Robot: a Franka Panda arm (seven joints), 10 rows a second.
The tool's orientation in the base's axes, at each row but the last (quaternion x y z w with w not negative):
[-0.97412 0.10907 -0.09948 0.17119]
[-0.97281 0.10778 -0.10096 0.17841]
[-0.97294 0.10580 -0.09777 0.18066]
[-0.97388 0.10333 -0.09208 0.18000]
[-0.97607 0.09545 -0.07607 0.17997]
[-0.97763 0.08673 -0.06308 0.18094]
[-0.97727 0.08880 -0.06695 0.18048]
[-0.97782 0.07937 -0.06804 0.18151]
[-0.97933 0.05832 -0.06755 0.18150]
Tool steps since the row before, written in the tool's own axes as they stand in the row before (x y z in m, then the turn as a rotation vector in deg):
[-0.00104 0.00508 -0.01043 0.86 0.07 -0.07]
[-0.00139 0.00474 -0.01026 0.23 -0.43 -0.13]
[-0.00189 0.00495 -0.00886 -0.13 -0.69 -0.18]
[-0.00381 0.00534 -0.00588 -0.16 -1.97 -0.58]
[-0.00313 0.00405 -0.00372 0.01 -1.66 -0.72]
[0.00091 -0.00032 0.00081 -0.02 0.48 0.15]
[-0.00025 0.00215 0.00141 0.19 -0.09 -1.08]
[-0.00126 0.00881 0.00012 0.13 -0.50 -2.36]
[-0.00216 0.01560 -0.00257 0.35 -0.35 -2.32]
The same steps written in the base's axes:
[-0.00431 -0.00766 0.00765 0.79 -0.30 0.17]
[-0.00456 -0.00732 0.00743 0.26 0.29 0.31]
[-0.00468 -0.00699 0.00598 -0.05 0.60 0.40]
[-0.00584 -0.00594 0.00288 0.05 1.65 1.24]
[-0.00436 -0.00430 0.00160 0.14 1.28 1.27]
[0.00106 0.00040 -0.00055 -0.07 -0.39 -0.32]
[-0.00034 -0.00145 -0.00211 0.02 -0.32 1.05]
[-0.00236 -0.00785 -0.00346 -0.19 -0.37 2.38]
[-0.00392 -0.01506 -0.00353 0.02 -0.53 2.31]

